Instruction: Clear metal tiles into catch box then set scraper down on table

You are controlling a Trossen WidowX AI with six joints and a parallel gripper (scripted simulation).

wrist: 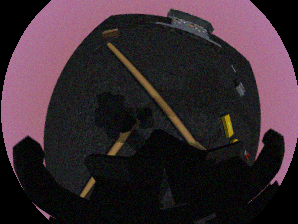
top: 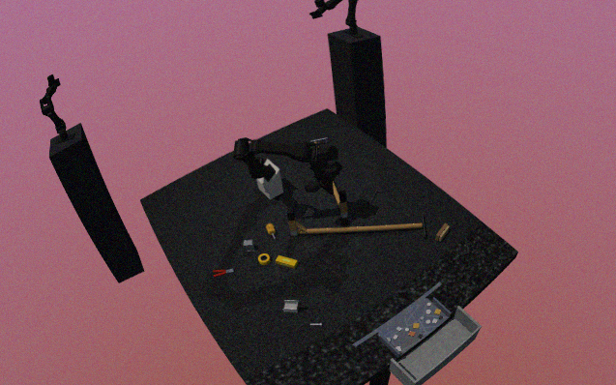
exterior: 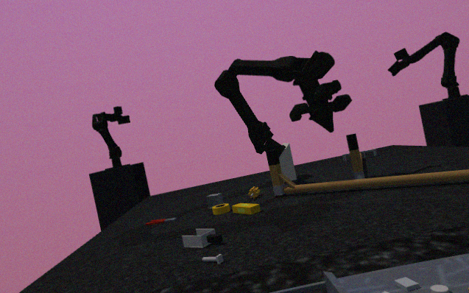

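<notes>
My gripper tip is 12 cm short of the long scraper, 5 cm to the right of it and 10 cm above it. Round my gripper tip: yellow tape ring 2 cm ahead, 36 cm to the right, 16 cm below; yellow block 9 cm ahead, 30 cm to the right, 15 cm below; yellow-handled screwdriver 10 cm behind, 26 cm to the right, 15 cm below.
</notes>
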